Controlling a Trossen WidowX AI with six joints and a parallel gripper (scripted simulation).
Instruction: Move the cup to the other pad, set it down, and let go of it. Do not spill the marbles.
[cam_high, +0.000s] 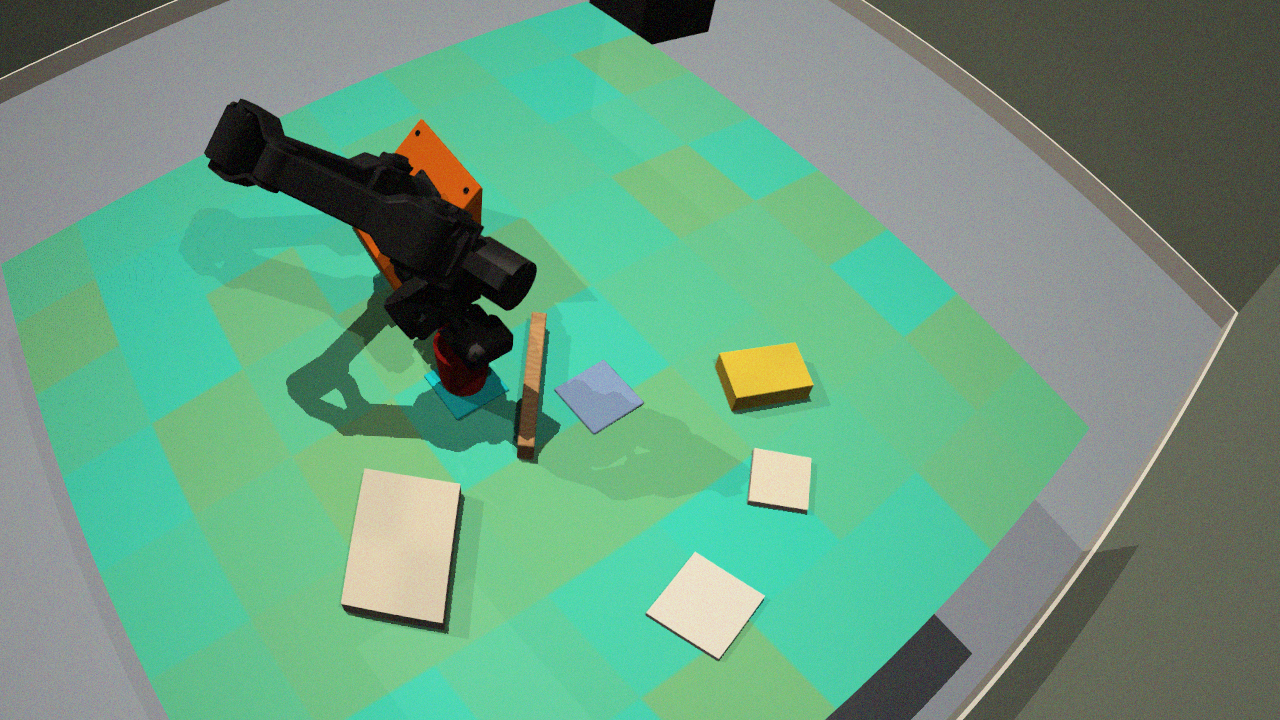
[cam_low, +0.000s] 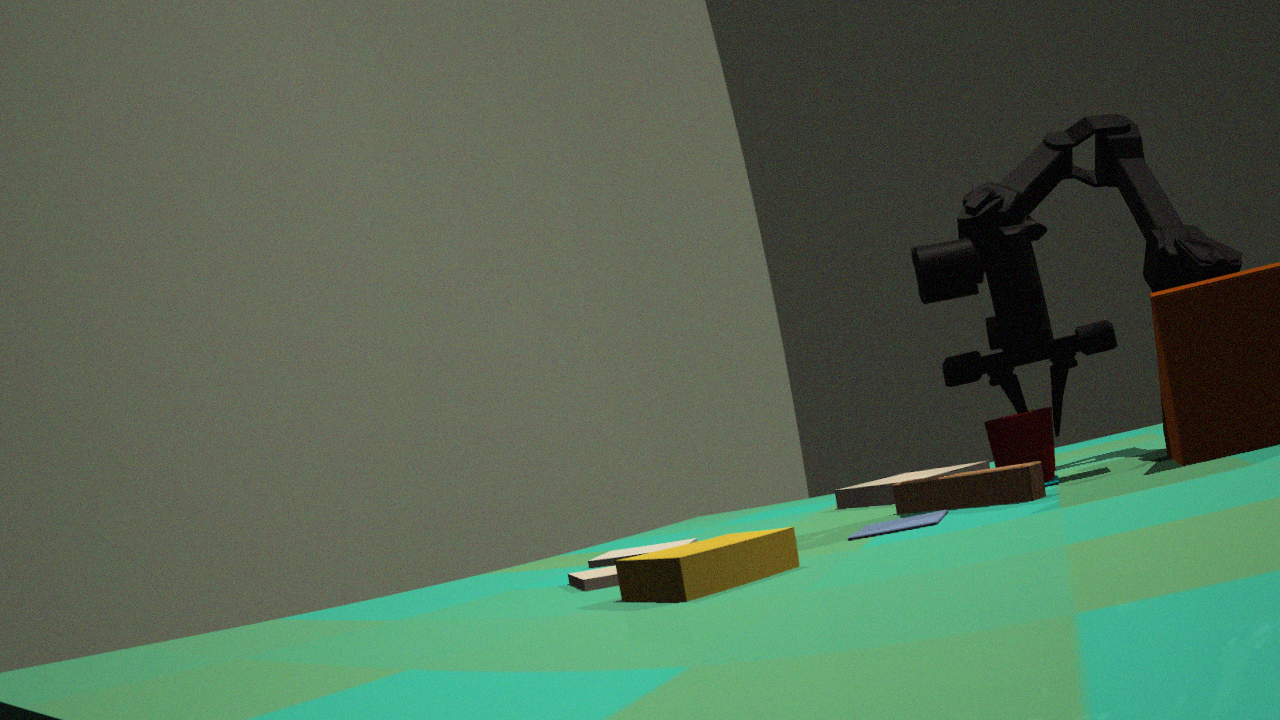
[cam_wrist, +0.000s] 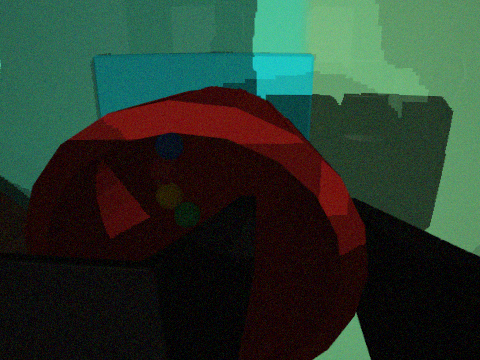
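Right now my gripper tip is 3 cm short of the red cup. From my gripper tip the other things lie so: grey-blue pad (13 cm ahead, 14 cm to the left, 5 cm below); then teal pad (3 cm ahead, 5 cm below); then wooden bar (8 cm ahead, 7 cm to the left, 4 cm below).
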